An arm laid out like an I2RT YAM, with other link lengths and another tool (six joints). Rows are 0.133 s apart.
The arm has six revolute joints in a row. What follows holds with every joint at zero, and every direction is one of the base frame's.
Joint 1 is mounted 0.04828 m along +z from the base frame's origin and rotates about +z.
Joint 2 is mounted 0.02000 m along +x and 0.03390 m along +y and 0.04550 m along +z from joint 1 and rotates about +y.
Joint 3 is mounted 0.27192 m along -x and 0.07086 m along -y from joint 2 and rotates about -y.
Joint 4 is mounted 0.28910 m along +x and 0.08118 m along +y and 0.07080 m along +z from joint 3 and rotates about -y.
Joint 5 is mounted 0.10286 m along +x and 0.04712 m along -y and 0.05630 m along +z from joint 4 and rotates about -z.
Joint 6 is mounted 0.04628 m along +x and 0.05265 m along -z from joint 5 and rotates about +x.
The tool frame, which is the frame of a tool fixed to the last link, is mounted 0.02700 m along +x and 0.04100 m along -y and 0.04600 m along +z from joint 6; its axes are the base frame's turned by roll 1.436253, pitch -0.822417 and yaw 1.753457 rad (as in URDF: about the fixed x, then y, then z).
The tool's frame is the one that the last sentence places.
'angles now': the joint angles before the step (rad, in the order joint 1, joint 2, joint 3, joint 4, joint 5, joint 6). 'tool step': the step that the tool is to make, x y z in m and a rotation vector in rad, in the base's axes. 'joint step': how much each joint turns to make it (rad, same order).
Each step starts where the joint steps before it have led.
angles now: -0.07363 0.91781 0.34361 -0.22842 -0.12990 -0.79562
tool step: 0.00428 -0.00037 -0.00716 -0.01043 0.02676 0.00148
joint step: -0.00030 0.04658 0.01070 0.00872 0.00780 -0.00985
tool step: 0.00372 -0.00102 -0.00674 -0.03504 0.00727 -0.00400
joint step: 0.00031 0.03947 -0.00150 0.03407 0.02916 -0.02079
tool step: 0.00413 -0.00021 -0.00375 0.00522 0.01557 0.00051
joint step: -0.00004 0.03603 0.01281 0.00753 -0.00340 0.00230
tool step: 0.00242 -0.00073 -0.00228 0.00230 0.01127 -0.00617
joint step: 0.00003 0.02088 0.00866 0.00135 0.00295 0.00567
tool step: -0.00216 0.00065 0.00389 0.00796 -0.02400 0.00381
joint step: -0.00002 -0.02453 -0.01252 0.01169 -0.00982 0.00353
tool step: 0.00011 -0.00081 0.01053 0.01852 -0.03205 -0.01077
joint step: -0.00009 -0.02917 0.00440 -0.00060 -0.00801 0.02212
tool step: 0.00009 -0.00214 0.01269 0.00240 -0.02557 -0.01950
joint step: -0.00143 -0.03176 0.01506 -0.01980 0.00962 0.01598
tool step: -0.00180 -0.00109 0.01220 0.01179 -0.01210 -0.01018
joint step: -0.00154 -0.03638 0.01945 -0.04309 -0.00267 0.01519
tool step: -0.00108 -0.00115 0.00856 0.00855 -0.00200 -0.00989
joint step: -0.00155 -0.02095 0.01946 -0.03782 0.00000 0.01210
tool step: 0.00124 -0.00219 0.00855 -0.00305 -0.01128 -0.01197
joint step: -0.00424 -0.00680 0.01982 -0.01474 0.00708 0.00379
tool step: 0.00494 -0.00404 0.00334 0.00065 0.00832 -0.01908
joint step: -0.00797 0.02577 0.02751 -0.00938 0.00813 0.00760
